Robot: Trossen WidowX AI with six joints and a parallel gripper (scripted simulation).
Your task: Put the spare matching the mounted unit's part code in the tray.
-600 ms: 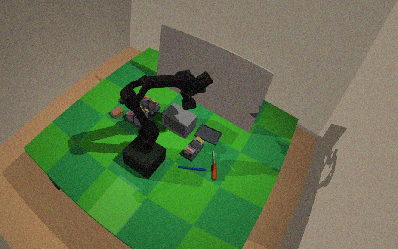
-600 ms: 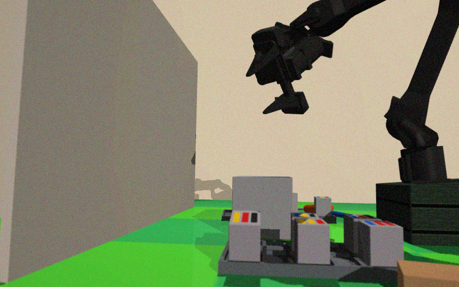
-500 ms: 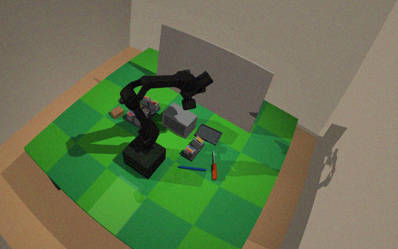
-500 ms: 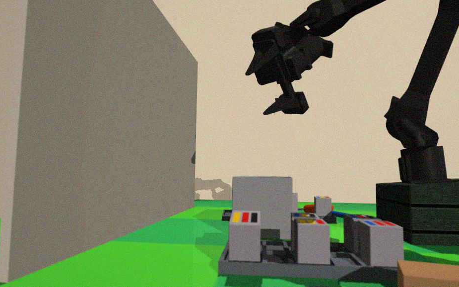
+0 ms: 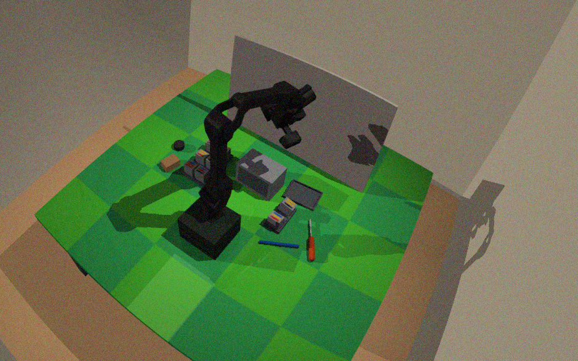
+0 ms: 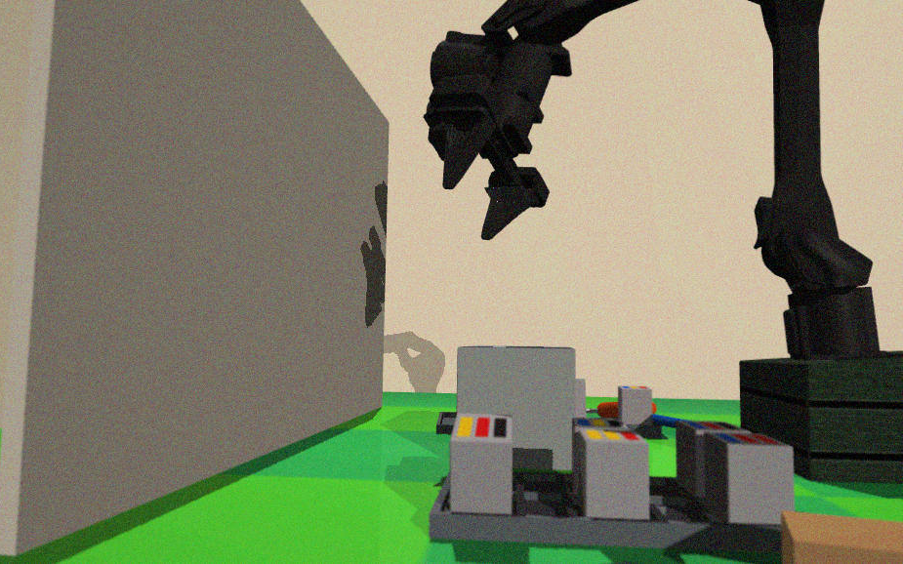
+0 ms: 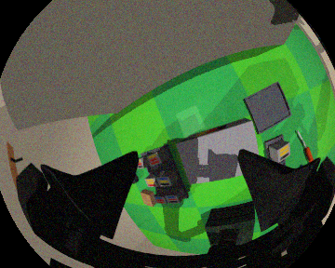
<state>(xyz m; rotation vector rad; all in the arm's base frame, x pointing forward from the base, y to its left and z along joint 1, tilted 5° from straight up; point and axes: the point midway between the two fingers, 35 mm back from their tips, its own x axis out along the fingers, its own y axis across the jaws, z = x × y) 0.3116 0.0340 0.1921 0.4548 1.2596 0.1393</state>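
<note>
Now: the grey spare block 25 cm to the left of my gripper tip, 18 cm below it and 8 cm behind it. From my gripper tip the other things lie so: grey mounted unit: 18 cm below, 5 cm behind; dark flat tray: 23 cm below, 16 cm to the right, 3 cm ahead; grey upright panel: 18 cm ahead, 3 cm to the left, 1 cm below.
</note>
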